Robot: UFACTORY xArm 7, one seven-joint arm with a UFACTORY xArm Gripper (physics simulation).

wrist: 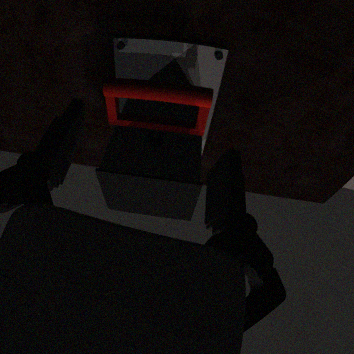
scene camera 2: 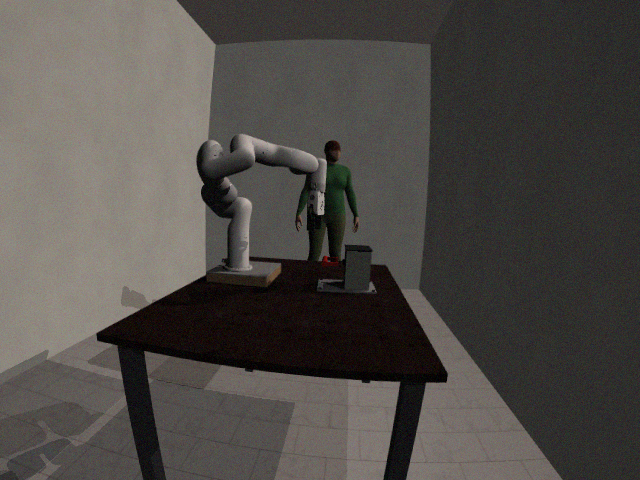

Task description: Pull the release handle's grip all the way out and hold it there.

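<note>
The release handle's red grip (scene camera 2: 330, 261) (wrist: 157, 94) is a rectangular loop at the upper part of a grey box-shaped housing (scene camera 2: 357, 268) (wrist: 152, 195) with a dark top. The housing stands upright on a light metal base plate (scene camera 2: 328, 290) (wrist: 212, 70) with dark holes near its corners. My gripper (scene camera 2: 314, 227) (wrist: 152, 138) is wide open and empty. It points down, above and a little left of the red grip in the scene view. In the wrist view the grip and housing show between the two spread fingers, with a gap at both sides.
The dark table (scene camera 2: 268, 330) (wrist: 290, 100) carries the housing near its right edge. The arm's base stands on a wood-sided board (scene camera 2: 237, 279) at the left. A person in green (scene camera 2: 336, 191) stands behind the table, beyond the gripper in the scene view.
</note>
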